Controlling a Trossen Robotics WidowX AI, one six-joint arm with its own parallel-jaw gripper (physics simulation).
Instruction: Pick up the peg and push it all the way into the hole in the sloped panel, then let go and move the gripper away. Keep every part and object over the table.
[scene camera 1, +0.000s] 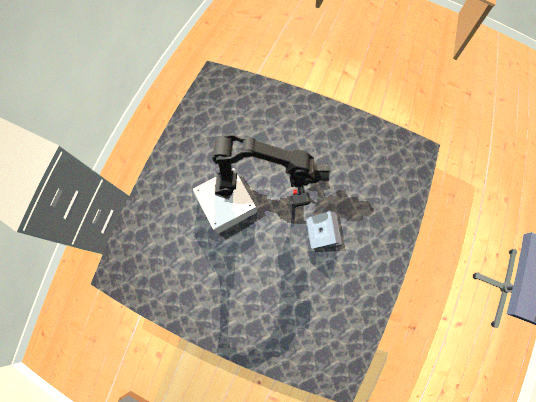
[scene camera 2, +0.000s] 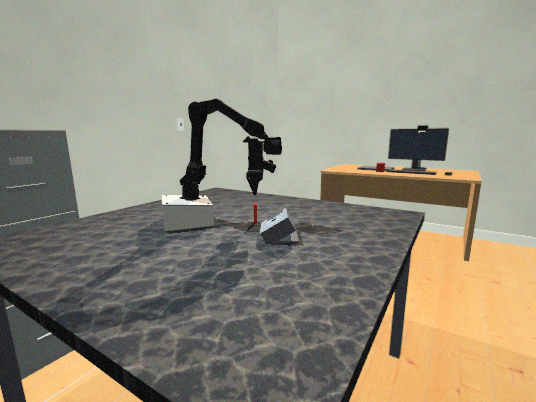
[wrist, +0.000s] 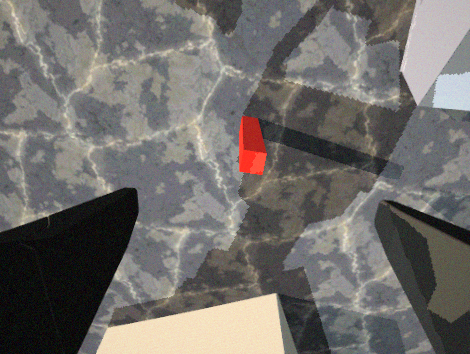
Observation:
I see my gripper (wrist: 258, 206) and a red peg (wrist: 252, 149).

